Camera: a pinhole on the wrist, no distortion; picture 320 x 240 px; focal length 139.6 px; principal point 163.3 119.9 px. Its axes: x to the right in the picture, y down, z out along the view. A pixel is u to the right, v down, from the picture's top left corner.
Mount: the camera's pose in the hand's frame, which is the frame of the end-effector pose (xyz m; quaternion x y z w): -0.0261 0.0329 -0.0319 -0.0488 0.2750 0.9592 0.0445
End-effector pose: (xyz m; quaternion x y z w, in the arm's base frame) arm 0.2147 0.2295 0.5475 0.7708 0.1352 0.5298 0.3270
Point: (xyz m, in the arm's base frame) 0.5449 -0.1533 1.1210
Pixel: 73.4 33.5
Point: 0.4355 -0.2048 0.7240
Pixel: 157.2 81.6
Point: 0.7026 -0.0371 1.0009
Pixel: 58.3 87.7
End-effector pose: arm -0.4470 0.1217 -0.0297 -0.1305 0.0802 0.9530 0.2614
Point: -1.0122 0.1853 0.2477
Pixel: 15.8 113.5
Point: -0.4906 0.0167 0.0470
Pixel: 168.2 93.1
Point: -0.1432 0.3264 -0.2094
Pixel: behind the camera
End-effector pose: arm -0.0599 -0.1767 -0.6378 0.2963 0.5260 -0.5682 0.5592
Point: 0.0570 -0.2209 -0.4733
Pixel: 275.2 186.2
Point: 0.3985 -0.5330 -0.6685
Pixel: 135.8 106.5
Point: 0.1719 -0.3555 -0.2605
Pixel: 269.8 189.8
